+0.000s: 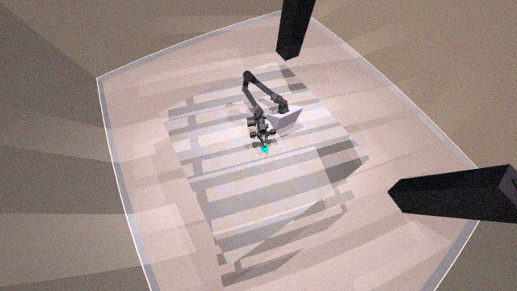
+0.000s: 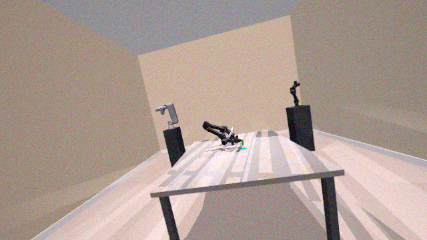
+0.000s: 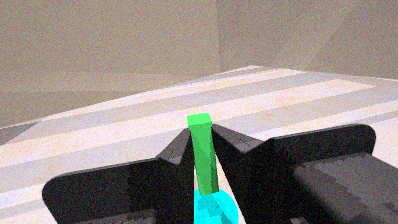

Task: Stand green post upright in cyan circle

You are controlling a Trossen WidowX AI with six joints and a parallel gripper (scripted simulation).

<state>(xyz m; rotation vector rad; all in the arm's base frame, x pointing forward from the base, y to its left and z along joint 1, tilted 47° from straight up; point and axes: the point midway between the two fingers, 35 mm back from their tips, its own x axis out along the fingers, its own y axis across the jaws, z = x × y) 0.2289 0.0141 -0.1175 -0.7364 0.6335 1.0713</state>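
Right now the cyan circle is 100 mm below my gripper tip. Also, from my gripper tip: green post (20 mm below).
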